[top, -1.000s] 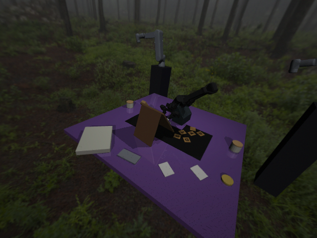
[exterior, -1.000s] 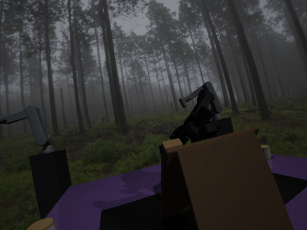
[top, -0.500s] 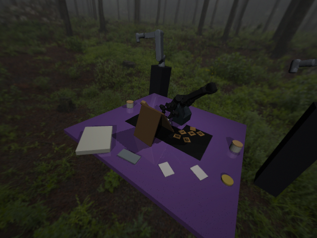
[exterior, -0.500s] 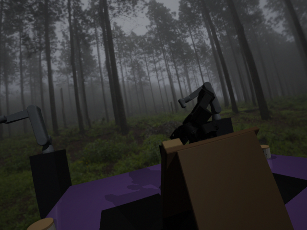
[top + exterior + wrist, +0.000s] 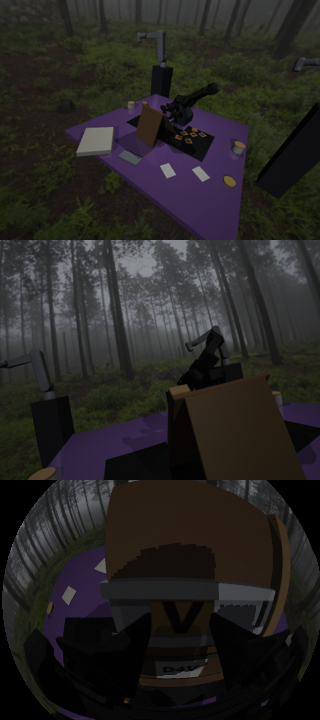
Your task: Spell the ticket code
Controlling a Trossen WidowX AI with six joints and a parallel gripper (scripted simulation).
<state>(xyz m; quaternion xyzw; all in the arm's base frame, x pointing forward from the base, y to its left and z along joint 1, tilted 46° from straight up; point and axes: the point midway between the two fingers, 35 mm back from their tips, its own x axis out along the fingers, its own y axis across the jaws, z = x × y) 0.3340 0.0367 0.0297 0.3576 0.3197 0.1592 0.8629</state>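
My gripper tip is now 60 mm past the white ticket, 10 mm to the left of it and 90 mm above it. From my gripper tip the other things lie so: black mat 160 mm behind, 20 mm to the right, 170 mm below; grey card 360 mm ahead, 30 mm to the left, 160 mm below; tan letter tile marked v right at my gripper tip.
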